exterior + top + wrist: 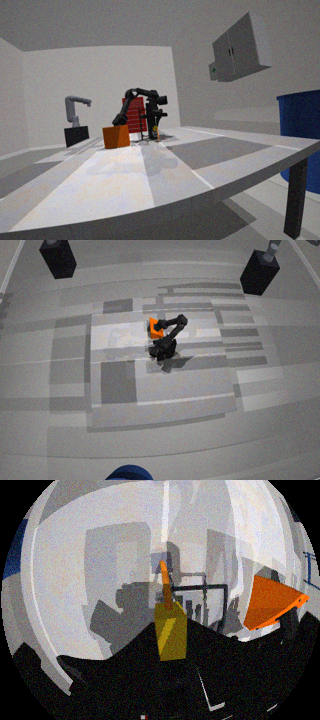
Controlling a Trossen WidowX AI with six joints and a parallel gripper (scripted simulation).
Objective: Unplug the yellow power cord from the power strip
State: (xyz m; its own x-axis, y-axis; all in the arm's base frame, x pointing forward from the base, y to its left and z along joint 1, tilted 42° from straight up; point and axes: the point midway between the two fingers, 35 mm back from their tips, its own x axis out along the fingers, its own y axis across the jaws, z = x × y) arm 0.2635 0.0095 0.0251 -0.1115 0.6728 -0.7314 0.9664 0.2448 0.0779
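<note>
Now: gripper tip 1 cm past the yellow plug and 3 cm to the right of it.
</note>
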